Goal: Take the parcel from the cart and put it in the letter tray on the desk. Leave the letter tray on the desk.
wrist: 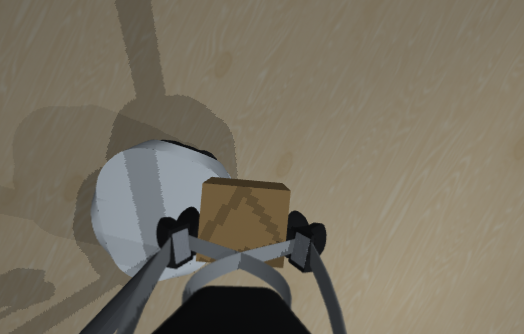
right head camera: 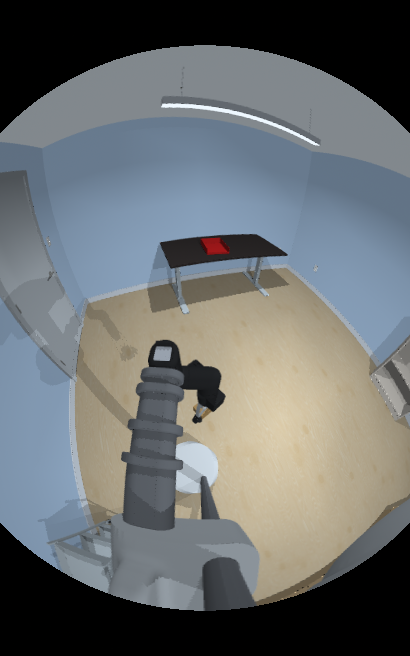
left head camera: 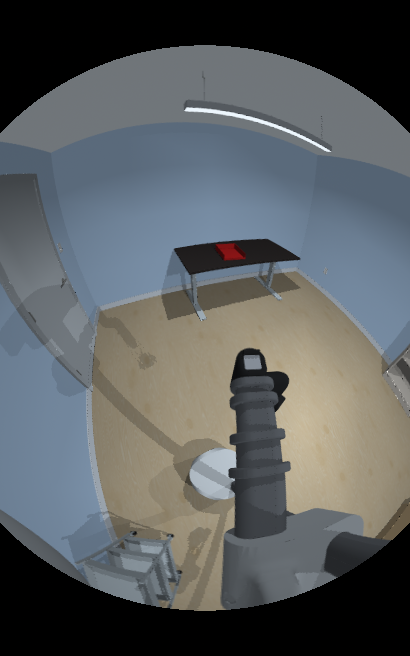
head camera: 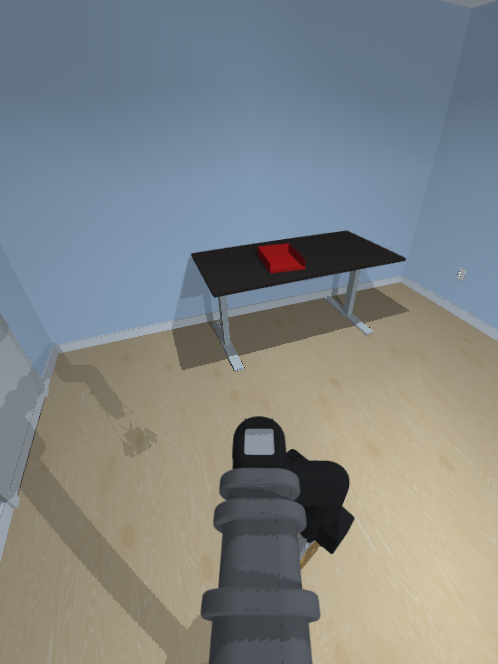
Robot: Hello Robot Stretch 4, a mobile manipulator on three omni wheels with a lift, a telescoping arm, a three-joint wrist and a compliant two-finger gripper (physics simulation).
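Places are measured from the robot's base along level axes (x ahead, y left, z up), in metres.
Pixels of known places: gripper, fingertip midpoint: [wrist: 243,228] [right head camera: 204,412] [head camera: 303,556]; robot's base, link origin: [wrist: 176,201] [right head camera: 190,466] [left head camera: 217,472].
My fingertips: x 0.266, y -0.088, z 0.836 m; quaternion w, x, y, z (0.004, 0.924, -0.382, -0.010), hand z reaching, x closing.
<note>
Ahead of a thing's pixels: the offset from my fingertips to its top centre. "*": to the spot under its first point. Level surfaces: height alone.
The parcel is a brown box @[0.010 m ahead, 0.009 m left, 0.051 m up] [wrist: 244,217] [right head camera: 205,410]. My gripper [wrist: 243,228] is shut on it, one fingertip against each side, above the floor and beside the robot's round base in the wrist view. In the head view a small part of the parcel @[* 0.009 m back, 0.005 m right, 0.051 m up] [head camera: 309,554] shows under the wrist. The red letter tray @[1.845 m ahead, 0.079 m right, 0.074 m down] [head camera: 281,258] [left head camera: 230,252] [right head camera: 215,246] sits on the black desk @[0.144 m down] [head camera: 343,254] [left head camera: 270,252] [right head camera: 257,246], ahead of and well away from the gripper. The grey cart @[* 0.900 m back, 0.557 m left, 0.404 m down] [left head camera: 135,555] [right head camera: 75,557] stands at the lower left.
The robot's white round base [left head camera: 214,475] [right head camera: 200,467] [wrist: 175,200] is below the arm. A grey door @[* 0.753 m ahead, 1.541 m left, 0.273 m up] [left head camera: 40,280] [right head camera: 30,270] is in the left wall. A pale shelf unit [right head camera: 382,387] shows at the right edge. The desk stands close to the back wall on two grey legs.
</note>
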